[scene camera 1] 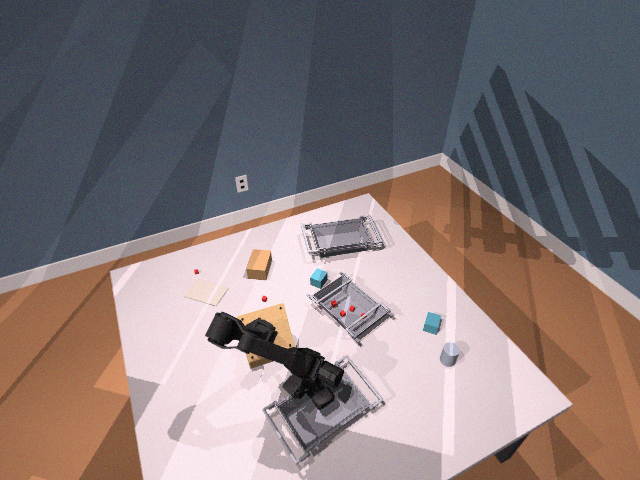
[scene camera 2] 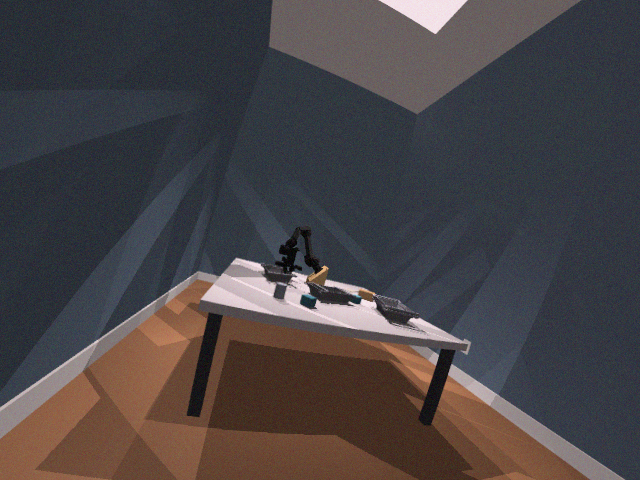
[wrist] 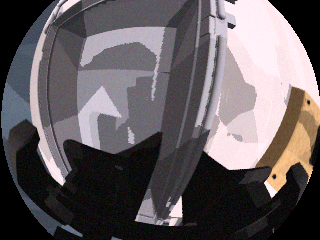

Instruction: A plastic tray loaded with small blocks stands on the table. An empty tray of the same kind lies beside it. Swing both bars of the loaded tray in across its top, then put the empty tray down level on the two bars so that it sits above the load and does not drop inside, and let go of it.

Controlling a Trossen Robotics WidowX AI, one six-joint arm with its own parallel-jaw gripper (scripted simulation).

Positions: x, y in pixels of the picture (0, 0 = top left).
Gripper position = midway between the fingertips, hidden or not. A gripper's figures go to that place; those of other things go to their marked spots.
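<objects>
Plastic tray (scene camera 1: 310, 426) and cream card (scene camera 1: 202, 291): marked spots 0.72 m apart. The tray: 1.43 m from the lens. The gripper (scene camera 1: 310, 393): 1.46 m from the lens. The card: 1.80 m from the lens.
</objects>
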